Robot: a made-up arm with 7 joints. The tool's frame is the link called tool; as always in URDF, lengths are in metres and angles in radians.
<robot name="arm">
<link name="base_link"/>
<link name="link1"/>
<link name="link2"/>
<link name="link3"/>
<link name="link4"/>
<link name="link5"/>
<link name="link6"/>
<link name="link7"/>
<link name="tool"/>
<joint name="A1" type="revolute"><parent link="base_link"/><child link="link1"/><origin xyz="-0.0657 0.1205 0.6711" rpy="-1.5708 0 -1.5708"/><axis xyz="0 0 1"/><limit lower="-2.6" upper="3.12" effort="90" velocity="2.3"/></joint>
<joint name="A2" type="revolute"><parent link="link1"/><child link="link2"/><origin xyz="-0.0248 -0.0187 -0.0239" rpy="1.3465 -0.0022 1.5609"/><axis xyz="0 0 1"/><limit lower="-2.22" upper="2.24" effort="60" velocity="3.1"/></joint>
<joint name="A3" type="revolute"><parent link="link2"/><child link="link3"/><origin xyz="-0.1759 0.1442 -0.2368" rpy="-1.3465 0.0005 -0.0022"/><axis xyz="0 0 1"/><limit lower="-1.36" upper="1.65" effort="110" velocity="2"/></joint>
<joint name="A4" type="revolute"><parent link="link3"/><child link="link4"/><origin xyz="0.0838 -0.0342 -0.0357" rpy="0.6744 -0.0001 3.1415"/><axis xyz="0 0 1"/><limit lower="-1.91" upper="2.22" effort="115" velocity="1.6"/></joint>
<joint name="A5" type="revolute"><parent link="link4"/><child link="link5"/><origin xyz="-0.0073 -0.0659 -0.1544" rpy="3.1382 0.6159 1.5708"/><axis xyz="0 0 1"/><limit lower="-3.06" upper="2.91" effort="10" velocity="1.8"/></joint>
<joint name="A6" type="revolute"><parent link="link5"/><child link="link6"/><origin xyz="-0.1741 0.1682 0.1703" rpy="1.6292 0.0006 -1.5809"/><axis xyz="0 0 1"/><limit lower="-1.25" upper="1.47" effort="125" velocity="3.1"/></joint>
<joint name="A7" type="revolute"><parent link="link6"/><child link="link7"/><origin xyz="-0.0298 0.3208 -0.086" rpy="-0.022 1.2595 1.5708"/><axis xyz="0 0 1"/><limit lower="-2.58" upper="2.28" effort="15" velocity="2.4"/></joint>
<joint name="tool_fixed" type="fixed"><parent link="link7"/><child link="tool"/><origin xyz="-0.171 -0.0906 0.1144" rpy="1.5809 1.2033 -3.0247"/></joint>
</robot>
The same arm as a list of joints. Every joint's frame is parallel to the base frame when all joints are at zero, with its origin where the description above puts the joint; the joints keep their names.
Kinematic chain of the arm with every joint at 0, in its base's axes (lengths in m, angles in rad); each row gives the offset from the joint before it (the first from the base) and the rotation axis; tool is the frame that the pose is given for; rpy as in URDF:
A1: xyz -0.0657 0.1205 0.6711 axis +x
A2: xyz -0.0239 0.0248 0.0187 axis 0.222401 -0.974903 0.0101
A3: xyz 0.0875 0.2647 0.1735 axis 1 0 -0.0001
A4: xyz -0.0357 -0.0350 -0.0835 axis 0.781087 0.62439 -0.0064
A5: xyz -0.1618 -0.0450 -0.0068 axis -0.998285 -0.058399 0.0041
A6: xyz -0.1796 0.1656 0.1672 axis -0.0001 1 -0.0001
A7: xyz -0.3207 -0.0860 0.0309 axis -0.951626 0.306208 0.025401
tool: xyz -0.0587 0.1984 -0.0879 rpy -0.0910 0.0660 0.0544
Joint limits (rad, base to tool): -2.6000..3.1200 -2.2200..2.2400 -1.3600..1.6500 -1.9100..2.2200 -3.0600..2.9100 -1.2500..1.4700 -2.5800..2.2800

